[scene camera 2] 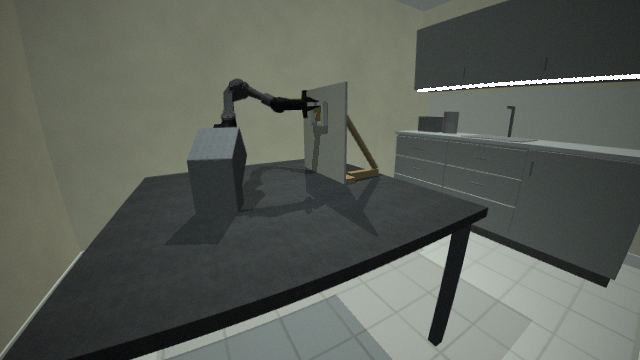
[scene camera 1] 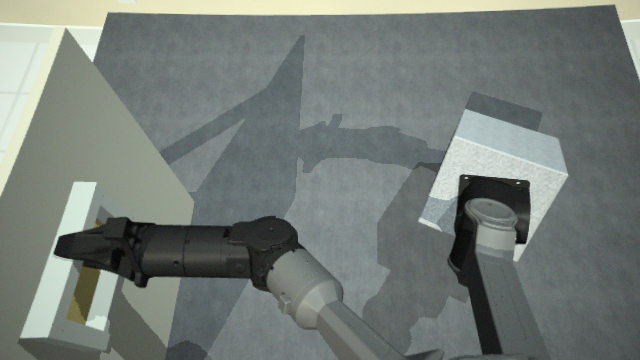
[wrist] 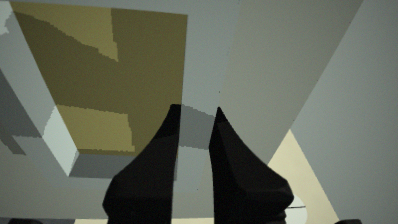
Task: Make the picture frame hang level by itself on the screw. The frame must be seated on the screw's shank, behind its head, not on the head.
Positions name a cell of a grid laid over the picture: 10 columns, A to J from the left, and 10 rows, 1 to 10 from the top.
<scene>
In view: my gripper (scene camera 1: B7), a picture frame (scene camera 1: B9) and a grey wall panel (scene camera 1: B4).
The picture frame shows as well in the wrist view (wrist: C5). My gripper shows as well in the wrist view (wrist: E6). The grey wall panel also shows in the wrist view (wrist: G3).
</scene>
